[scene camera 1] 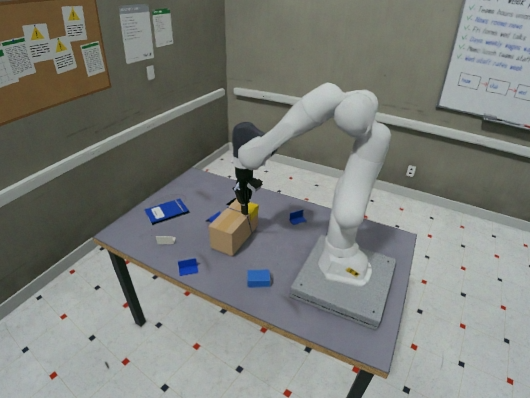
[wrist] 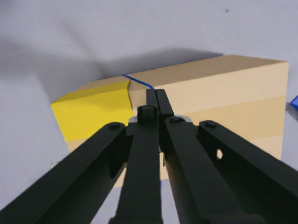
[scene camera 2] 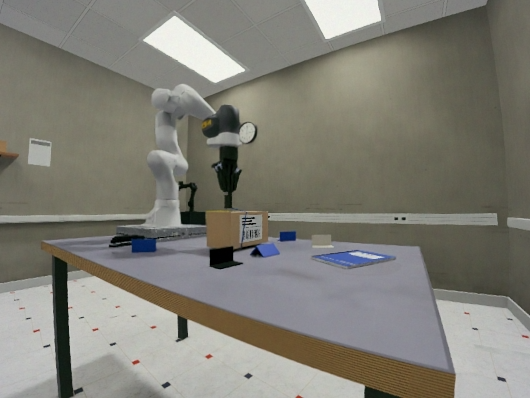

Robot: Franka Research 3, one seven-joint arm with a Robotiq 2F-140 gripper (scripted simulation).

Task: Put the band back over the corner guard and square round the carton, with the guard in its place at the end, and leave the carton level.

Path:
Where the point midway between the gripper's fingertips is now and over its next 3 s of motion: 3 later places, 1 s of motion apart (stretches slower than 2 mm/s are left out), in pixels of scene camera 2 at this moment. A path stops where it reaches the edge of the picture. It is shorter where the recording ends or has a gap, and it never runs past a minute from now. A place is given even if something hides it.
My gripper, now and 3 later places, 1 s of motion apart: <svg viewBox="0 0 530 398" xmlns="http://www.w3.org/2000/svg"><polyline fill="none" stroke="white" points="228,208 224,207 220,207 212,207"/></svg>

